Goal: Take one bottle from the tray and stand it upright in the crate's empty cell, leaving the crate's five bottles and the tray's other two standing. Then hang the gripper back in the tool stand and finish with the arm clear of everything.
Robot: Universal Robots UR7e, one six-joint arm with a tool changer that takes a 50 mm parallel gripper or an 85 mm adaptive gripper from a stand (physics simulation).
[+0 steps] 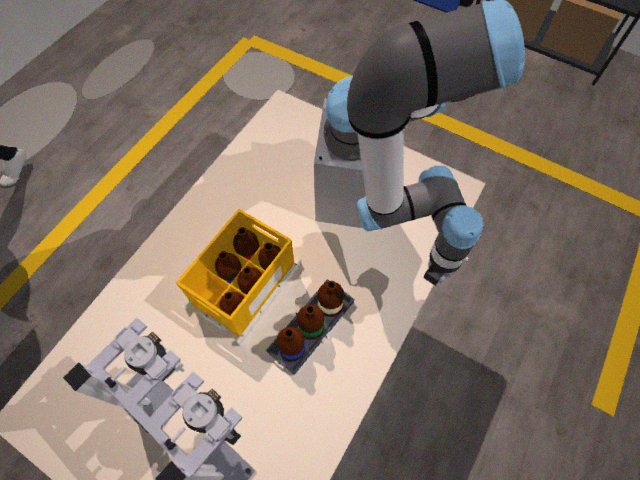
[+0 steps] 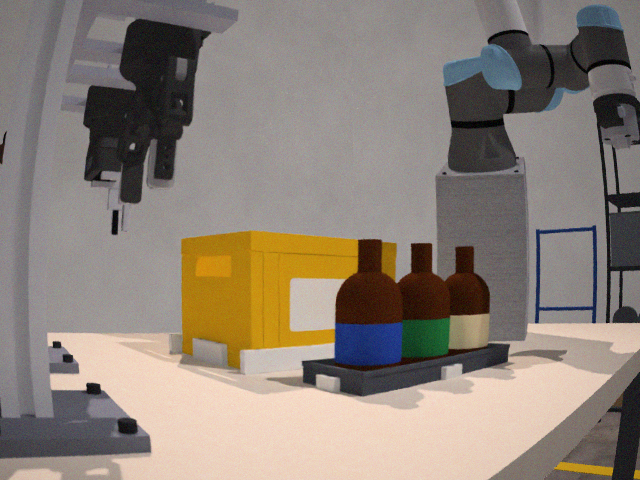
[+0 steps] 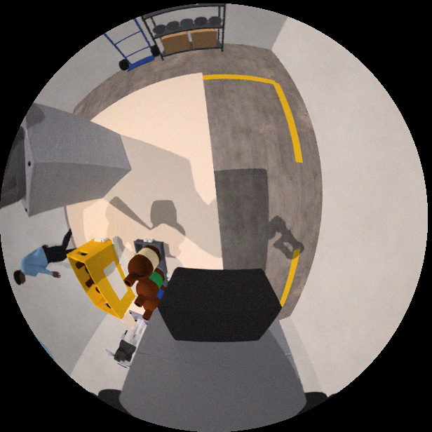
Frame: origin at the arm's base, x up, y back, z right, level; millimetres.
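Seen in the pictures: hand, its tool point: [image 2: 621,140]; arm's base, origin of its link: [image 1: 352,133] [image 2: 483,165].
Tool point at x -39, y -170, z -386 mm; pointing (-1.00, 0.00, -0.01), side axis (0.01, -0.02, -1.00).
Offsets run from my tool point to a thing's top centre.
Blue-banded @[dy -317, dx -151, dz +216 mm] [image 1: 290,339] [image 2: 368,304], green-banded @[dy -235, dx -151, dz +213 mm] [image 1: 310,317] [image 2: 424,310] and cream-banded @[dy -147, dx -151, dz +210 mm] [image 1: 330,293] [image 2: 469,304] [image 3: 142,265] brown bottles stand upright in the dark tray @[dy -233, dx -285, dz +213 mm] [image 1: 291,365] [image 2: 392,379]. The yellow crate @[dy -256, dx -135, dz +455 mm] [image 1: 286,260] [image 2: 217,304] holds five bottles; its cell at the corner toward the tool stand [image 1: 126,403] [image 2: 38,206] is empty. The adaptive gripper [image 2: 146,188] hangs in the stand with its fingers apart. The smaller parallel gripper [image 2: 119,222] hangs behind it, fingers close together. The arm's bare tool changer [image 1: 436,273] [image 3: 220,305] carries no gripper and is high beyond the tray's cream-bottle end.
The robot's pedestal [image 1: 336,191] [image 2: 480,258] [image 3: 75,150] stands behind the crate. White stops touch the crate and tray bases. A shelf rack [image 2: 605,206] and a blue hand truck [image 2: 537,273] stand in the background. A person [image 3: 37,260] is beyond the table on the crate side.
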